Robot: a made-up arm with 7 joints. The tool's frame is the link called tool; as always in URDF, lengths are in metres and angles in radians. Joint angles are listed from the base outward.
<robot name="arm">
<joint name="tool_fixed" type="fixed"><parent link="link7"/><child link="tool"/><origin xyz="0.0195 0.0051 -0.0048" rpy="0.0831 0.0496 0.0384"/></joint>
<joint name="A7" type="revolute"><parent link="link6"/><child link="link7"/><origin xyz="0.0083 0.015 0.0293" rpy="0 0 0"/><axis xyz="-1 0 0"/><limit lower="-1.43" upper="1.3"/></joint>
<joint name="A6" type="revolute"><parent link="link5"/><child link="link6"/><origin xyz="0.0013 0.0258 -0.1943" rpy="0 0 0"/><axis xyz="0 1 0"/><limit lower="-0.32" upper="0.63"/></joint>
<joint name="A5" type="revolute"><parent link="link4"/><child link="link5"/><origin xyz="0.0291 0.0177 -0.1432" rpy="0 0 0"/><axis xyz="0 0 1"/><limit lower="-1" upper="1.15"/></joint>
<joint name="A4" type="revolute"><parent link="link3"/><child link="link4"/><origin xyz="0.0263 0.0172 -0.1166" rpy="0 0 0"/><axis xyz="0 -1 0"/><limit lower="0.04" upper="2.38"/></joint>
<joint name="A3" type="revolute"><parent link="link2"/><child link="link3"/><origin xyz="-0.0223 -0.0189 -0.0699" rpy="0 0 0"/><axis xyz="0 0 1"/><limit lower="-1.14" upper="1.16"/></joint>
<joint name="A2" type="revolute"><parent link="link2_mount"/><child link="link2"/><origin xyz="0.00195 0.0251 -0.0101" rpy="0 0 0"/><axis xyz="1 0 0"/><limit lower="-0.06" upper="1.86"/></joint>
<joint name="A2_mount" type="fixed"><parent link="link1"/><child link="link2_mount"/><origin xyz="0.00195 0.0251 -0.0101" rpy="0 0 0"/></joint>
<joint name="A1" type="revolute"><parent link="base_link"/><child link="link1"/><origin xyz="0.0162 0.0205 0.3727" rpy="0 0 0"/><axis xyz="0 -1 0"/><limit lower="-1.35" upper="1.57"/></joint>
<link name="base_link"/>
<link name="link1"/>
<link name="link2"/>
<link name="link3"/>
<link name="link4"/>
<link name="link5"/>
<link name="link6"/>
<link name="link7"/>
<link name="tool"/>
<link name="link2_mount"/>
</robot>
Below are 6 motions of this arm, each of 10 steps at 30 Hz.
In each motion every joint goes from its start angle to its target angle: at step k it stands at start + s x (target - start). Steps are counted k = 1, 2, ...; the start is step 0. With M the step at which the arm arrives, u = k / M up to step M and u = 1 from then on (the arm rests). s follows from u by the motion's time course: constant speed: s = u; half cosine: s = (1 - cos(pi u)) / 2; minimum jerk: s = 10 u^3 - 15 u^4 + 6 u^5.
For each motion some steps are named. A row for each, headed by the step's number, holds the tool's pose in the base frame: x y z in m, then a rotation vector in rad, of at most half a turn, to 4 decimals.
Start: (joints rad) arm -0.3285 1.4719 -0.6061 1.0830 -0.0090 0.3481 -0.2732
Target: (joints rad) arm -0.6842 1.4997 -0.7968 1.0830 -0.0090 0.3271 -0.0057
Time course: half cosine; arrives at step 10
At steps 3, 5, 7, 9, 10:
3: 0.2156 0.3344 0.0650 1.1971 0.0441 -1.1940
5: 0.1672 0.3346 0.0361 1.0357 0.2110 -1.2827
7: 0.1146 0.3352 0.0151 0.8711 0.3827 -1.3559
9: 0.0805 0.3357 0.0062 0.7681 0.4908 -1.3934
10: 0.0758 0.3358 0.0053 0.7542 0.5055 -1.3981

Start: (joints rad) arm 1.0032 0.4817 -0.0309 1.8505 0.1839 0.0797 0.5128
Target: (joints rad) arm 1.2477 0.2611 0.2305 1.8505 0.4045 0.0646 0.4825
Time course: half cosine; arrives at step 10
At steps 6, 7, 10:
6: 0.1632 0.1935 0.6198 -0.0348 -2.8612 -0.5410
7: 0.1547 0.2043 0.6197 -0.0960 -2.9283 -0.4853
10: 0.1435 0.2200 0.6179 -0.1938 -3.0229 -0.4025

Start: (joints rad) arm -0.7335 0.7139 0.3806 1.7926 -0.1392 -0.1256 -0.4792
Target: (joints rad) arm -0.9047 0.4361 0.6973 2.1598 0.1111 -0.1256 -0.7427
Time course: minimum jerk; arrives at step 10
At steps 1, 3, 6, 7, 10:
1: 0.2266 0.2383 0.2454 1.0731 -1.4127 -0.3540
3: 0.2181 0.2404 0.2591 1.0989 -1.4554 -0.2436
6: 0.1843 0.2477 0.3052 1.1983 -1.5645 0.1138
7: 0.1731 0.2492 0.3188 1.2309 -1.5886 0.2140
10: 0.1610 0.2499 0.3330 1.2665 -1.6108 0.3160

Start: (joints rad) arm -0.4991 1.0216 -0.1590 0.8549 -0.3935 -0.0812 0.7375
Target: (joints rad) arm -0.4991 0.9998 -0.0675 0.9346 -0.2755 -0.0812 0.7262
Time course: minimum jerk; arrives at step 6
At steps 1, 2, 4, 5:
1: 0.1802 0.3567 0.0543 0.1698 0.2418 -1.0847
2: 0.1842 0.3560 0.0584 0.1718 0.2052 -1.0681
4: 0.1967 0.3541 0.0729 0.1774 0.0842 -1.0124
5: 0.2002 0.3537 0.0775 0.1788 0.0481 -0.9955

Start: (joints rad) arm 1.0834 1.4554 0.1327 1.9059 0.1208 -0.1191 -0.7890
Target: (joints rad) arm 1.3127 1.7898 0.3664 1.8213 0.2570 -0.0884 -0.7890
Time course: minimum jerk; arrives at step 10
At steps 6, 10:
6: -0.0335 0.1132 0.6555 -1.3549 1.9425 -0.4194
10: -0.0823 0.1007 0.6483 -1.3388 1.7895 -0.4662

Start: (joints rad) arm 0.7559 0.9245 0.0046 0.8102 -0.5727 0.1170 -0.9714
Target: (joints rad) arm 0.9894 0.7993 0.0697 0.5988 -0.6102 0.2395 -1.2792
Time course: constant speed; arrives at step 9
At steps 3, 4, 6, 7, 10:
3: 0.3612 0.3771 0.4342 2.3468 -1.2071 0.4982
4: 0.3622 0.3801 0.4353 2.3630 -1.1805 0.5544
6: 0.3647 0.3854 0.4373 2.3917 -1.1241 0.6616
7: 0.3662 0.3876 0.4381 2.4043 -1.0944 0.7126
10: 0.3698 0.3914 0.4397 2.4262 -1.0326 0.8087

